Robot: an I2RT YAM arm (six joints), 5 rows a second.
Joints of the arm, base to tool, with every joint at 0 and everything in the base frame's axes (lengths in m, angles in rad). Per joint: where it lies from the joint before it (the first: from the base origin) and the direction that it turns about. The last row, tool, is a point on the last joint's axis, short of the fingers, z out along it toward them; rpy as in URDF.
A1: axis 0 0 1 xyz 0 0 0.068
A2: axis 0 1 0 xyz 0.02 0.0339 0.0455
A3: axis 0 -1 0 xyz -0.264 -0.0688 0
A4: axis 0 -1 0 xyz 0.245 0.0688 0.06
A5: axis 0 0 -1 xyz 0.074 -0.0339 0.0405
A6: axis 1 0 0 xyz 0.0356 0 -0.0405
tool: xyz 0 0 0 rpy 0 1.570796 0
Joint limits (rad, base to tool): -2.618..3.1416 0..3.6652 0..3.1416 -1.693..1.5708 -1.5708..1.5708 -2.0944..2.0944
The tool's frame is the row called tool.
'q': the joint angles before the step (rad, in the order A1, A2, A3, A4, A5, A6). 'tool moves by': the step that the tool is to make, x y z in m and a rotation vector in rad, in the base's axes. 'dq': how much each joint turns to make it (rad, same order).
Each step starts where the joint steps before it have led.
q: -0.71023, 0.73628, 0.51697, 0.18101, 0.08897, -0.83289
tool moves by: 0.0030, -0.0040, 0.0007, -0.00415, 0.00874, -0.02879
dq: -0.00029, 0.02751, 0.01055, 0.01384, 0.02883, -0.00774
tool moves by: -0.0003, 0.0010, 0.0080, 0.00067, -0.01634, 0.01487
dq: 0.00014, -0.00458, 0.02595, -0.01976, -0.01512, 0.01069
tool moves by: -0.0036, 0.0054, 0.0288, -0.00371, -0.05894, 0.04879
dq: 0.00003, -0.02159, 0.09041, -0.06764, -0.04906, 0.03531
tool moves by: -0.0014, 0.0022, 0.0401, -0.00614, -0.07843, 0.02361
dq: -0.00007, 0.02151, 0.13989, -0.05694, -0.02159, 0.04753
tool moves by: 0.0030, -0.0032, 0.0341, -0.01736, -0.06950, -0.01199
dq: 0.00051, 0.05539, 0.12569, -0.00750, 0.01584, 0.03066
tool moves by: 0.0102, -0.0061, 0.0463, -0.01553, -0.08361, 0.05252
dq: 0.00273, 0.10539, 0.19292, -0.01528, -0.04165, 0.05060
